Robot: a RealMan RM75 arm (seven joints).
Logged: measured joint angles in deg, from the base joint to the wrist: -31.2, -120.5, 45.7, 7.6, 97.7, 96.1, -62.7; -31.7, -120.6, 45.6, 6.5, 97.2, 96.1, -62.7; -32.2, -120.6, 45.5, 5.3, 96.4, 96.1, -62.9; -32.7, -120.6, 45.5, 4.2, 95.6, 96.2, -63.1; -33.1, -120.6, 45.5, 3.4, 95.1, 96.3, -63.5; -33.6, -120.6, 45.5, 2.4, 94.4, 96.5, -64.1; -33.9, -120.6, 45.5, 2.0, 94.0, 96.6, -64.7; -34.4, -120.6, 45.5, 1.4, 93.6, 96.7, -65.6; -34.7, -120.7, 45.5, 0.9, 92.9, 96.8, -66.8; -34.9, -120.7, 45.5, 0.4, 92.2, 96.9, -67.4; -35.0, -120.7, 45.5, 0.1, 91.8, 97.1, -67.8; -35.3, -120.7, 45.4, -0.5, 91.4, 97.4, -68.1
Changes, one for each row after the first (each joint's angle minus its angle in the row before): -0.5, -0.1, -0.1, -1.1, -0.5, 0.0, 0.0; -0.5, 0.0, -0.1, -1.2, -0.8, 0.0, -0.2; -0.5, 0.0, 0.0, -1.1, -0.8, 0.1, -0.2; -0.4, 0.0, 0.0, -0.8, -0.5, 0.1, -0.4; -0.5, 0.0, 0.0, -1.0, -0.7, 0.2, -0.6; -0.3, 0.0, 0.0, -0.4, -0.4, 0.1, -0.6; -0.5, 0.0, 0.0, -0.6, -0.4, 0.1, -0.9; -0.3, -0.1, 0.0, -0.5, -0.7, 0.1, -1.2; -0.2, 0.0, 0.0, -0.5, -0.7, 0.1, -0.6; -0.1, 0.0, 0.0, -0.3, -0.4, 0.2, -0.4; -0.3, 0.0, -0.1, -0.6, -0.4, 0.3, -0.3
